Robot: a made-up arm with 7 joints.
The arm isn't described. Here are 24 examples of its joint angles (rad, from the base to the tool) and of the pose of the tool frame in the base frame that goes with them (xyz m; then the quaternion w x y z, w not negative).
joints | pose
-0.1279 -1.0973 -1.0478 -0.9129 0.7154 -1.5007 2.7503 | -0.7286 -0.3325 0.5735 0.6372 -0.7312 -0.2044 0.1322
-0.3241 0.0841 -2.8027 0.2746 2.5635 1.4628 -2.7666 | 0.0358 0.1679 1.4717 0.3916 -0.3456 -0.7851 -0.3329
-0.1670 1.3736 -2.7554 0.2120 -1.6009 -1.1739 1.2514 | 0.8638 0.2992 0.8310 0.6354 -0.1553 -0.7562 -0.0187
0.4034 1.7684 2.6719 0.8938 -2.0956 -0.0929 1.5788 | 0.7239 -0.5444 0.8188 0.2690 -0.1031 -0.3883 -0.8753
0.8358 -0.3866 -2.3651 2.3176 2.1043 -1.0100 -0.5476 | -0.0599 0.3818 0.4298 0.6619 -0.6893 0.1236 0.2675
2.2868 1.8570 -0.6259 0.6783 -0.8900 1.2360 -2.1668 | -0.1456 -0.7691 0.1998 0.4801 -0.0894 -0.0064 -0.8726
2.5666 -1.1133 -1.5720 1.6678 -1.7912 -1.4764 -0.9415 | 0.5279 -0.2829 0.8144 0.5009 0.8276 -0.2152 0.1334
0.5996 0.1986 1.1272 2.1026 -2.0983 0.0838 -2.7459 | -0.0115 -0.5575 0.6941 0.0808 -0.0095 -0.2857 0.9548
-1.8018 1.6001 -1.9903 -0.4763 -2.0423 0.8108 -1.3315 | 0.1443 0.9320 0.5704 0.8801 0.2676 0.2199 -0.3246
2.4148 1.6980 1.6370 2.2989 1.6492 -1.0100 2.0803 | -0.2567 0.2544 0.4447 0.2819 -0.0754 0.8605 -0.4176
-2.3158 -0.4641 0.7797 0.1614 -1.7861 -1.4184 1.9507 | 0.3588 -0.2116 1.3664 0.0151 0.6251 0.7748 -0.0936
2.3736 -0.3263 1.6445 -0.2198 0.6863 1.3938 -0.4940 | 0.2245 0.2960 1.3999 0.3453 0.0560 0.9362 0.0349
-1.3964 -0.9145 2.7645 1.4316 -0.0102 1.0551 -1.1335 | 0.1396 -0.5410 0.3952 0.7279 -0.6133 -0.3004 0.0618
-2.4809 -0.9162 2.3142 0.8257 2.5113 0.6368 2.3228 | 0.8401 -0.3462 0.8462 0.0305 -0.8543 -0.4268 -0.2951
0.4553 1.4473 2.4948 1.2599 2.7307 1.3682 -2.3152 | 0.5125 -0.4076 1.0324 0.3610 -0.4861 -0.5805 -0.5444
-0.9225 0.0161 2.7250 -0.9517 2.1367 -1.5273 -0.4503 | 0.2065 0.3472 1.3736 0.0792 -0.6550 -0.5156 -0.5467
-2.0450 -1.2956 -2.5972 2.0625 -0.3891 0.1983 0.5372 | -0.1122 -0.2666 0.1458 0.5788 -0.1961 -0.5190 0.5977
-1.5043 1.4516 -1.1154 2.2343 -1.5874 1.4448 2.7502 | -0.4693 0.2099 0.6079 0.1152 0.5153 -0.6501 -0.5465
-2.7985 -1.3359 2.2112 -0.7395 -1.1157 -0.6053 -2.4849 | 0.5750 -0.5856 1.0441 0.0557 0.1420 -0.0594 -0.9865
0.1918 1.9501 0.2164 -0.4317 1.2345 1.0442 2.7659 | 0.9290 -0.2241 0.3393 0.0961 -0.9499 -0.1972 -0.2227
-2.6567 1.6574 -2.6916 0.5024 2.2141 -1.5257 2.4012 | -0.7400 0.3326 0.8554 0.7354 0.5720 0.3626 0.0238
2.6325 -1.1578 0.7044 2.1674 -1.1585 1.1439 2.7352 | -0.1229 0.0546 1.0281 0.1930 -0.0414 0.2045 0.9587
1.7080 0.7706 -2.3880 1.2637 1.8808 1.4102 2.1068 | 0.4019 -0.2841 1.1677 0.3231 -0.5754 -0.1322 -0.7397
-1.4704 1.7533 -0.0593 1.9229 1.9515 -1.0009 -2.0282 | -0.1410 0.0743 0.0578 0.1327 0.7263 -0.5062 0.4458
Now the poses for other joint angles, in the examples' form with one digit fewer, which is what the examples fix.
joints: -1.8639 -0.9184 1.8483 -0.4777 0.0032 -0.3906 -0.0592
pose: -0.056 -0.755 1.258 0.346 0.885 -0.299 0.089
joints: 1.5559 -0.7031 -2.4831 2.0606 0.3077 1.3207 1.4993
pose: 0.228 0.251 0.410 0.256 -0.915 0.026 -0.312
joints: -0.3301 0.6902 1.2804 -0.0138 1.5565 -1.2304 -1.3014
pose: 0.697 0.267 1.245 0.884 -0.159 0.037 -0.438
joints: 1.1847 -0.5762 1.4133 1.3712 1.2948 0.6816 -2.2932
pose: -0.617 0.017 0.932 0.091 -0.689 0.712 -0.102
